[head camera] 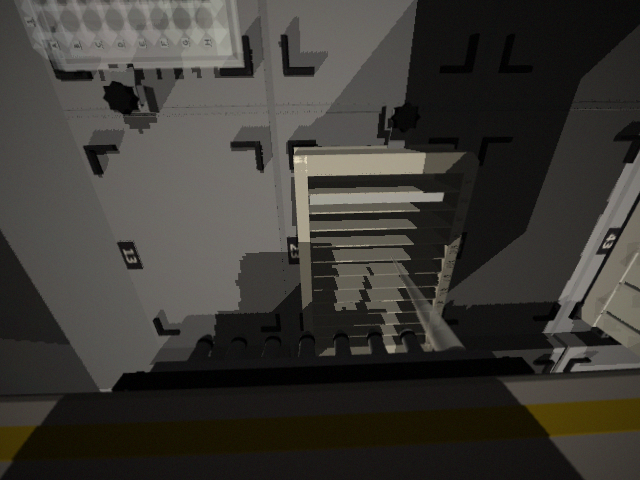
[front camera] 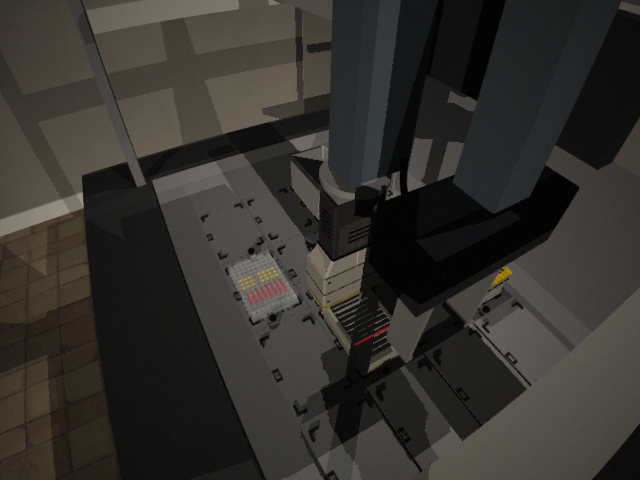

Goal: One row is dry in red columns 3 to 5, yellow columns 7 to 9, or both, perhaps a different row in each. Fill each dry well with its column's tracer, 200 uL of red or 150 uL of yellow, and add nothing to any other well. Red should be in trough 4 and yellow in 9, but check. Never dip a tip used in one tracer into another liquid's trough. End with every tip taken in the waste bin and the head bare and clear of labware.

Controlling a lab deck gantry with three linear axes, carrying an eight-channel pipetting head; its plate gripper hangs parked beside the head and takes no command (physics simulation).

Observation:
In view: a clear pipette tip [head camera: 442, 338].

